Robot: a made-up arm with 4 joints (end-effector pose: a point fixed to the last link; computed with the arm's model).
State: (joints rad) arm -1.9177 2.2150 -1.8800 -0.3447
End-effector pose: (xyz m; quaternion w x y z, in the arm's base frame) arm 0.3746 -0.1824 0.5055 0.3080 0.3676 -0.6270 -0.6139
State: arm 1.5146 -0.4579 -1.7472 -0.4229
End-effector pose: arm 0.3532 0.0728 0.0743 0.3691 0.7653 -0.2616 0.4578
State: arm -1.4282 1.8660 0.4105 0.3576
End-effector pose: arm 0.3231 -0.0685 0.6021 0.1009 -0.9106 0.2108 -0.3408
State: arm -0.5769 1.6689 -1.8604 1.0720
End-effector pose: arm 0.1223 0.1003 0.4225 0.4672 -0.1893 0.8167 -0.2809
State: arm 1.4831 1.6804 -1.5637 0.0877
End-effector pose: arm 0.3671 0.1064 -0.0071 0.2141 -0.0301 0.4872 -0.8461
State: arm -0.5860 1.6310 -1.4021 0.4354
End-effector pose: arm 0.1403 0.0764 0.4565 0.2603 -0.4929 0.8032 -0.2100
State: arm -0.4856 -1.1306 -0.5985 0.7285
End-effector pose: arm 0.2373 0.0364 0.4124 0.8628 -0.3236 -0.3775 0.0915
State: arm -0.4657 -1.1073 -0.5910 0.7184
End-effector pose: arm 0.2347 0.0378 0.4106 0.8592 -0.3399 -0.3747 0.0766
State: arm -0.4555 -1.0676 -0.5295 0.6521
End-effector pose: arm 0.2307 0.0332 0.4120 0.8558 -0.3617 -0.3692 0.0215
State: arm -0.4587 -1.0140 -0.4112 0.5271
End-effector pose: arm 0.2242 0.0223 0.4166 0.8484 -0.3856 -0.3549 -0.0742
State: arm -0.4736 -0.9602 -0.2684 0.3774
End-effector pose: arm 0.2159 0.0087 0.4219 0.8344 -0.4036 -0.3273 -0.1834
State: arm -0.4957 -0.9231 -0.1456 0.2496
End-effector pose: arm 0.2088 -0.0034 0.4262 0.8198 -0.4103 -0.2942 -0.2704
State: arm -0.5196 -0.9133 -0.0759 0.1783
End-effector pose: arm 0.2064 -0.0117 0.4289 0.8145 -0.4063 -0.2714 -0.3129
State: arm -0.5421 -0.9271 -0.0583 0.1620
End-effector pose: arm 0.2088 -0.0163 0.4305 0.8206 -0.3958 -0.2649 -0.3159
